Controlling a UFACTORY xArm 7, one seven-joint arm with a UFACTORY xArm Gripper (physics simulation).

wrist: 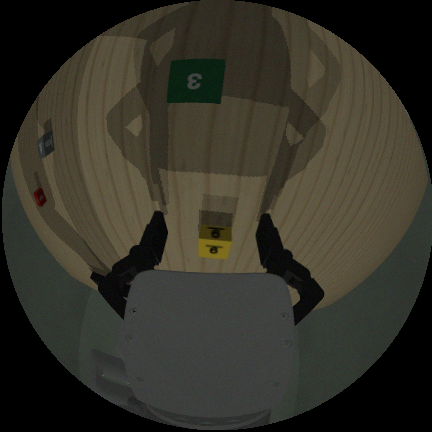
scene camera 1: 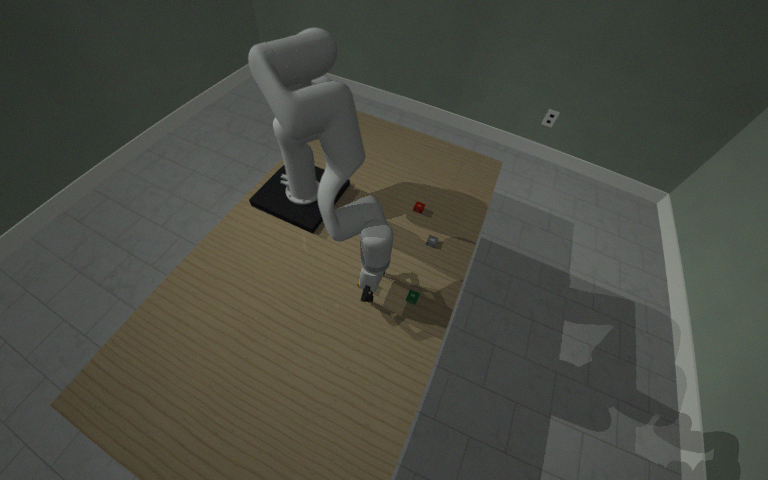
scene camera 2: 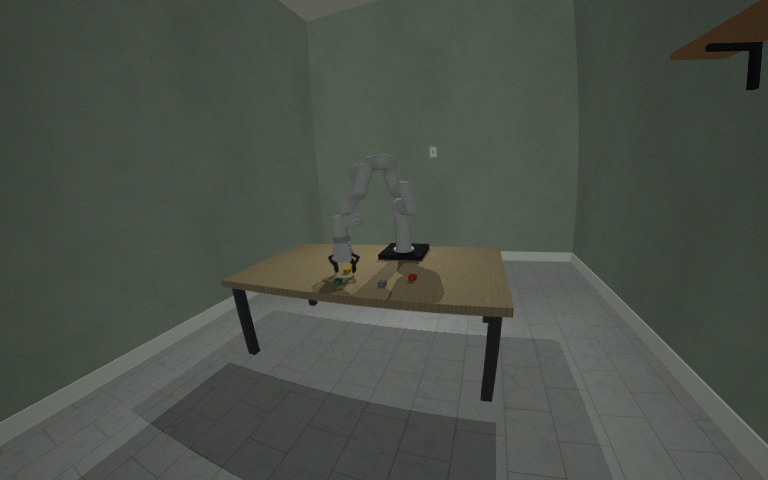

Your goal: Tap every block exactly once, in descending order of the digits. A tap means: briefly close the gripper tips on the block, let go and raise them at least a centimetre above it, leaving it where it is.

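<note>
The yellow block (scene camera 1: pixel 358 283) (scene camera 2: pixel 347 271) (wrist: pixel 215 248) shows an upside-down underlined digit that reads as 6; in scene camera 1 the arm mostly hides it. My gripper (scene camera 1: pixel 367 296) (scene camera 2: pixel 344 270) (wrist: pixel 211 222) is open and empty, pointing down above the table. In the wrist view the yellow block shows between its fingers, apart from both. The green block (scene camera 1: pixel 412 296) (scene camera 2: pixel 338 281) (wrist: pixel 205 92) bears a 3. The grey block (scene camera 1: pixel 432 241) (scene camera 2: pixel 382 283) (wrist: pixel 45 145) and the red block (scene camera 1: pixel 419 207) (scene camera 2: pixel 412 277) (wrist: pixel 40 197) stand farther off; their digits are hard to read.
The wooden table (scene camera 1: pixel 254 339) (scene camera 2: pixel 453 271) carries the arm's black base plate (scene camera 1: pixel 283 209) (scene camera 2: pixel 387 253). The green, grey and red blocks stand toward the table's long edge opposite the base. The arm's shadow falls over the green block and part of the table.
</note>
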